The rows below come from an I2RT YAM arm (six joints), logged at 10 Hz.
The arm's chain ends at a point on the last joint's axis. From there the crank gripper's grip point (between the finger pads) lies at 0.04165 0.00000 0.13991 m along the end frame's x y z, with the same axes.
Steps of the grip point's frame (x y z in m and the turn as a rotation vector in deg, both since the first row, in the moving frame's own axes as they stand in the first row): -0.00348, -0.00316, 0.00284, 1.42, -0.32, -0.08; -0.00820, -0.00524, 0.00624, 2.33, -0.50, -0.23; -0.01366, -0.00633, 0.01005, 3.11, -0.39, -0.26; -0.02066, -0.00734, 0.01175, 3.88, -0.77, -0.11; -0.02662, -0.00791, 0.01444, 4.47, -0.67, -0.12; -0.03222, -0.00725, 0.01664, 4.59, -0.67, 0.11; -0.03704, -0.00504, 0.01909, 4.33, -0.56, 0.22; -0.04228, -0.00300, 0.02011, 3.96, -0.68, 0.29
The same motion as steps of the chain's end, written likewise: -0.00270, 0.00037, 0.00265, 1.42, -0.32, -0.08; -0.00697, 0.00062, 0.00600, 2.33, -0.50, -0.23; -0.01269, 0.00145, 0.00998, 3.11, -0.39, -0.26; -0.01877, 0.00222, 0.01153, 3.88, -0.77, -0.11; -0.02497, 0.00310, 0.01439, 4.47, -0.67, -0.12; -0.03059, 0.00389, 0.01661, 4.59, -0.67, 0.11; -0.03569, 0.00538, 0.01908, 4.33, -0.56, 0.22; -0.04064, 0.00647, 0.01995, 3.96, -0.68, 0.29
